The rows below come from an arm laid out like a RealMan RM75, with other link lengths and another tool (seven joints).
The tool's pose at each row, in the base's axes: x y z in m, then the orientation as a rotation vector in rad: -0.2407 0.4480 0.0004 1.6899 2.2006 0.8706; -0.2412 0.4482 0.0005 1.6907 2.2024 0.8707; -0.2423 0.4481 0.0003 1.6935 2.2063 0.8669; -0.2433 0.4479 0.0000 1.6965 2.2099 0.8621; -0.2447 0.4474 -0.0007 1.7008 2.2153 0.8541; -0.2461 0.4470 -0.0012 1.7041 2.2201 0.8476; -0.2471 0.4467 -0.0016 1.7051 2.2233 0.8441; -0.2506 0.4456 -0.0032 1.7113 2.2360 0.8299; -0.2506 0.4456 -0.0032 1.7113 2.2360 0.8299; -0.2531 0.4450 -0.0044 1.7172 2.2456 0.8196; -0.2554 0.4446 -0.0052 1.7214 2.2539 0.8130; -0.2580 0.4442 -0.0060 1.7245 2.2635 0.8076; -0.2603 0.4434 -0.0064 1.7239 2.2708 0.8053; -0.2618 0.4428 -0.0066 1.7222 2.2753 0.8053; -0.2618 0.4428 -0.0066 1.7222 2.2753 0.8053; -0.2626 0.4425 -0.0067 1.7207 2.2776 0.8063
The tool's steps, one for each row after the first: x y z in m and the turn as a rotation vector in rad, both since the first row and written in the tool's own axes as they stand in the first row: 0.0004 -0.0003 -0.0003 0.0014 0.0013 0.0002; 0.0006 -0.0013 -0.0007 0.0062 0.0020 0.0008; 0.0006 -0.0023 -0.0011 0.0112 0.0019 0.0013; 0.0005 -0.0039 -0.0014 0.0190 0.0013 0.0020; 0.0004 -0.0054 -0.0018 0.0255 0.0010 0.0023; 0.0004 -0.0065 -0.0021 0.0291 0.0011 0.0018; 0.0002 -0.0104 -0.0030 0.0443 0.0017 0.0014; 0.0002 -0.0104 -0.0030 0.0443 0.0017 0.0014; 0.0002 -0.0132 -0.0035 0.0561 0.0028 0.0020; 0.0004 -0.0155 -0.0042 0.0651 0.0049 0.0024; 0.0007 -0.0181 -0.0051 0.0740 0.0084 0.0019; 0.0006 -0.0203 -0.0062 0.0790 0.0114 -0.0001; 0.0004 -0.0217 -0.0070 0.0810 0.0139 -0.0020; 0.0004 -0.0217 -0.0070 0.0810 0.0139 -0.0020; 0.0004 -0.0225 -0.0074 0.0815 0.0156 -0.0033
